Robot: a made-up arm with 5 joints.
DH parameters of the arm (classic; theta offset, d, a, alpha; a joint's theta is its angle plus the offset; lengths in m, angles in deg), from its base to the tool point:
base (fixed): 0 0 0.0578 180
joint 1: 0 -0.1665 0.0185 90
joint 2: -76.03 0 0.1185 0
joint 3: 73.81 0 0.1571 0
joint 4: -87.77 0.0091 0 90
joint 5: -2.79 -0.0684 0 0
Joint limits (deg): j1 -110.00..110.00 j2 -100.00..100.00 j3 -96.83..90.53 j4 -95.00..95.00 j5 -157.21..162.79
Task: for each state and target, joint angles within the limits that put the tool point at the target. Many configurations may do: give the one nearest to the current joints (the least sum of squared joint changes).
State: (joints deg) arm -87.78 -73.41 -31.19 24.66 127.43
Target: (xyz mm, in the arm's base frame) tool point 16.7 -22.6 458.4
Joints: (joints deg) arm -39.99 -65.15 -24.09 26.93 127.43
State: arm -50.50 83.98 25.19 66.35 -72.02
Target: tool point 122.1 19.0 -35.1
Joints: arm -8.66 83.17 12.04 58.78 -72.02
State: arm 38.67 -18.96 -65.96 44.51 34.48
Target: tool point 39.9 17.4 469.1
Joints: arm 22.81 -38.72 -65.44 63.83 34.48
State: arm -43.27 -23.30 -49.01 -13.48 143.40
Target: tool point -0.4 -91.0 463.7
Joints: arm -62.23 -62.87 -28.18 -23.02 143.40
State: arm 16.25 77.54 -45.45 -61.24 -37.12
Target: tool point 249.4 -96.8 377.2
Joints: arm 29.23 44.50 -77.00 -87.48 -37.12
